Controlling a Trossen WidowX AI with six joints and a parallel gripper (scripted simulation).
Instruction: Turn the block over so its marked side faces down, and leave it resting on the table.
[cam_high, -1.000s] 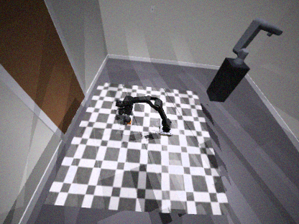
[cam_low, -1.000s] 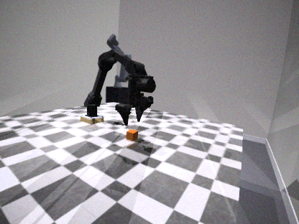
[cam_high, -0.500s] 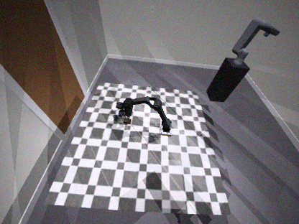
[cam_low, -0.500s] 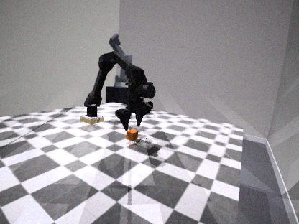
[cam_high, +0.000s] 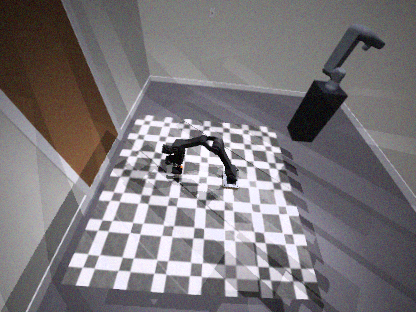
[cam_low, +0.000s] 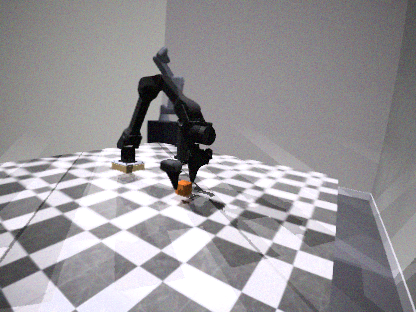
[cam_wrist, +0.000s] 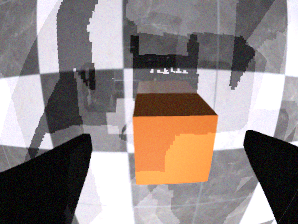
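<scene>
The orange block lies 10 mm behind my gripper tip and 10 mm below it.
</scene>
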